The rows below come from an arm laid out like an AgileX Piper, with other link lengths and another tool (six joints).
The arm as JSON. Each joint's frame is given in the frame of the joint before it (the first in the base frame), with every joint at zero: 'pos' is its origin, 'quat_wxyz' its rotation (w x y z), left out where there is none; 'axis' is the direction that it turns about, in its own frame. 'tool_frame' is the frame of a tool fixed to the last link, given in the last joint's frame.
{
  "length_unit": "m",
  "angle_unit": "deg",
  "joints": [
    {
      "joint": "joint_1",
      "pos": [
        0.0,
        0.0,
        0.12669
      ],
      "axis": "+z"
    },
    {
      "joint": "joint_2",
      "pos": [
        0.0,
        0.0,
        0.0
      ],
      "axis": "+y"
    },
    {
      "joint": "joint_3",
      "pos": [
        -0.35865,
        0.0,
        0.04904
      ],
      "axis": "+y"
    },
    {
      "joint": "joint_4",
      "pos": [
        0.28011,
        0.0,
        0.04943
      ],
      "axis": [
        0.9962,
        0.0,
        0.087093
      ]
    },
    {
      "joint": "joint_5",
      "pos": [
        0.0,
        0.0,
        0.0
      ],
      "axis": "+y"
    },
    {
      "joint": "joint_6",
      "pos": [
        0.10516,
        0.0,
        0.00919
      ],
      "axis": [
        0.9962,
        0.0,
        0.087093
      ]
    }
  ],
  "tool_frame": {
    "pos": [
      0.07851,
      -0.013,
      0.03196
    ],
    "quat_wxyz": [
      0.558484,
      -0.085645,
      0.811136,
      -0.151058
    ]
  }
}
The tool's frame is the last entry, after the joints.
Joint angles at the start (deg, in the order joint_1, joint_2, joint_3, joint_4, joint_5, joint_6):
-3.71 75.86 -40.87 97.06 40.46 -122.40
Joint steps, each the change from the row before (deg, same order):
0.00 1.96 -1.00 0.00 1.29 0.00
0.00 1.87 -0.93 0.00 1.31 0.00
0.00 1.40 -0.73 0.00 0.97 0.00
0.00 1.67 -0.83 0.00 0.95 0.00
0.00 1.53 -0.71 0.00 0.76 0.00
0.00 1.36 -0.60 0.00 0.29 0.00
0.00 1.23 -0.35 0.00 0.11 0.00
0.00 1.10 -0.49 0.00 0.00 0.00
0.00 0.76 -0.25 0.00 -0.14 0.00
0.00 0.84 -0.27 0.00 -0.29 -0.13
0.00 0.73 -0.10 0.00 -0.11 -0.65
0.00 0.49 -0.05 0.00 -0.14 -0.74
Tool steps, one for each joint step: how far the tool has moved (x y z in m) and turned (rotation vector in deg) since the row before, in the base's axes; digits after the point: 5 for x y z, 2 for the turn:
0.00769 0.00261 -0.00376 0.70 0.76 1.10
0.00706 0.00264 -0.00390 0.73 0.73 1.11
0.00534 0.00190 -0.00286 0.55 0.52 0.81
0.00652 0.00174 -0.00418 0.56 0.69 0.79
0.00593 0.00132 -0.00451 0.47 0.70 0.63
0.00575 0.00027 -0.00497 0.21 0.71 0.24
0.00477 -0.00007 -0.00614 0.12 0.86 0.09
0.00493 -0.00032 -0.00460 0.04 0.61 0.00
0.00330 -0.00052 -0.00405 -0.05 0.53 -0.11
0.00375 -0.00084 -0.00477 -0.22 0.53 -0.18
0.00239 -0.00018 -0.00471 -0.45 0.21 0.15
0.00154 -0.00016 -0.00334 -0.54 -0.03 0.16

